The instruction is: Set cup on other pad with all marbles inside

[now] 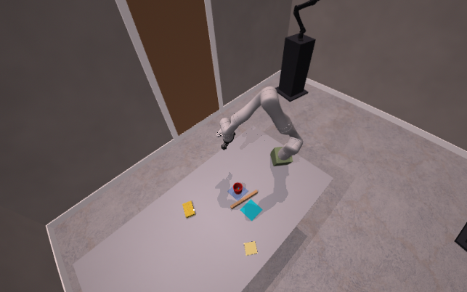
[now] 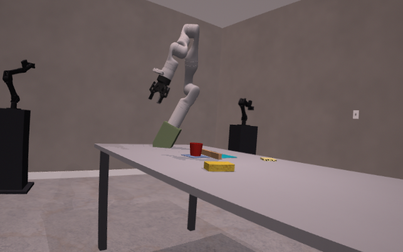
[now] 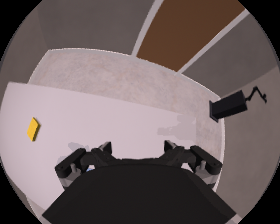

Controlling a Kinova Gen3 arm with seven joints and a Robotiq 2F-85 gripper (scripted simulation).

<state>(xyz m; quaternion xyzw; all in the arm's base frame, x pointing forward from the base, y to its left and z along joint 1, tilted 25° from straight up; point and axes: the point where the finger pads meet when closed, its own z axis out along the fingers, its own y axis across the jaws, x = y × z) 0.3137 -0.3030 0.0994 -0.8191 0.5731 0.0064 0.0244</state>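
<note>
The red cup lies 9 cm ahead of my hand, 24 cm to the left of it and 28 cm below it. Round my hand: wooden rail: 9 cm ahead, 33 cm to the left, 29 cm below; yellow sponge: 48 cm ahead, 17 cm to the left, 28 cm below.
</note>
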